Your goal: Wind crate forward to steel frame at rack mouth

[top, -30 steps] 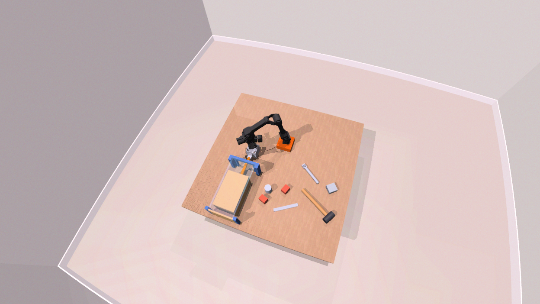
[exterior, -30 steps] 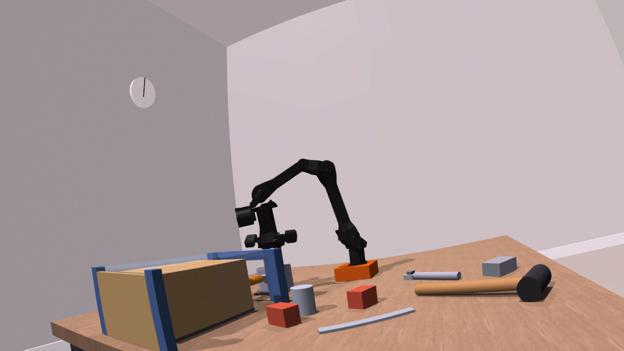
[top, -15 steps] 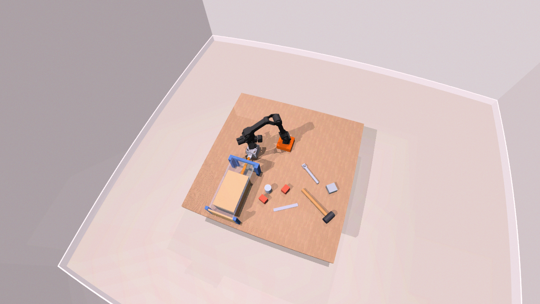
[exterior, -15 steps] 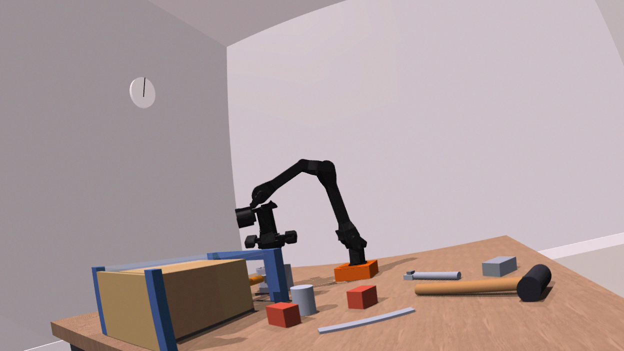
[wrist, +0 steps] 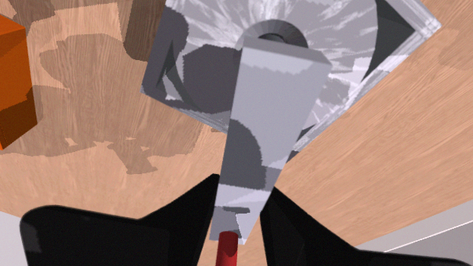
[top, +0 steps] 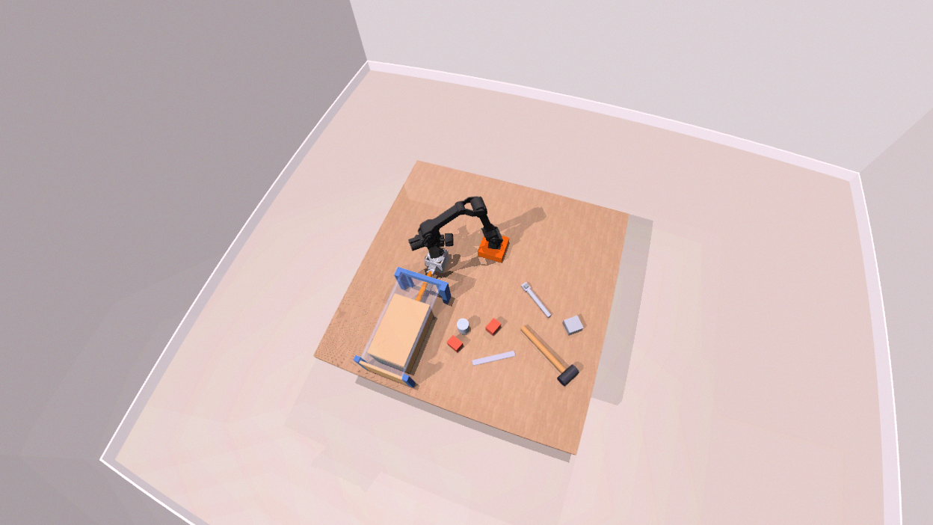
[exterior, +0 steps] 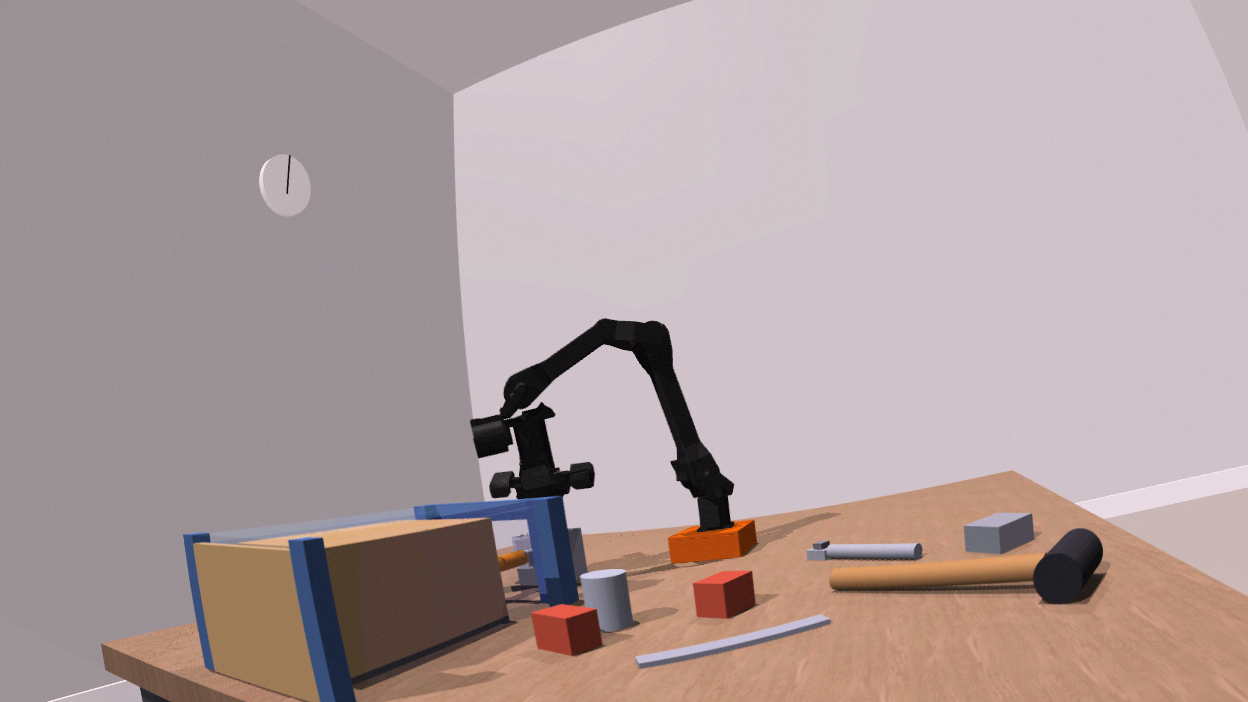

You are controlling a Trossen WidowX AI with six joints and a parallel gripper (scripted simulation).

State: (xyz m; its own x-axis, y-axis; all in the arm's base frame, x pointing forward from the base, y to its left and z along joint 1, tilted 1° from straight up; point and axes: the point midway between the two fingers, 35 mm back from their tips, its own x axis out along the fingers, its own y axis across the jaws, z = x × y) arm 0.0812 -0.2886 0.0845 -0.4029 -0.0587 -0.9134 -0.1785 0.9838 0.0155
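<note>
Right now the red knob is 50 mm above my gripper tip, 30 mm behind it and 10 mm to the right of it. Also, from my gripper tip: grey winch handle (20 mm above); then blue frame bar (220 mm ahead, 20 mm to the right); then grey winch (70 mm below, 50 mm ahead, 10 mm to the left).
</note>
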